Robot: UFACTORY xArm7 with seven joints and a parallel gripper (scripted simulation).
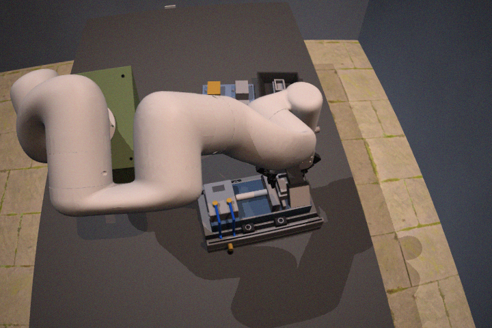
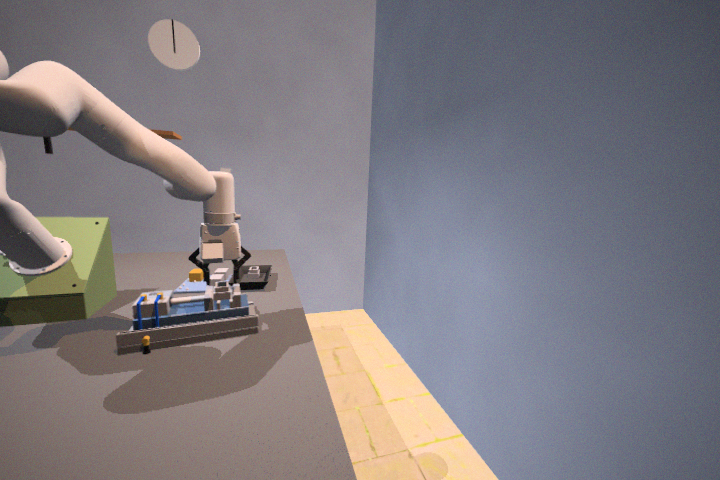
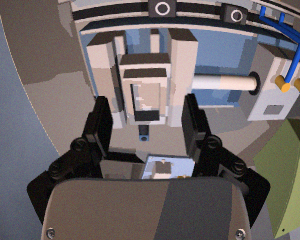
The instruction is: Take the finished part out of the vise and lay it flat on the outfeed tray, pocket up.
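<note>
The grey block is 31 cm to the left of my hand, 11 cm below it and 9 cm behind it. From my hand the other things lie so: orange block (40 cm to the left, 18 cm behind, 11 cm below); then blue fixture plate (36 cm to the left, 13 cm below, 13 cm behind).
</note>
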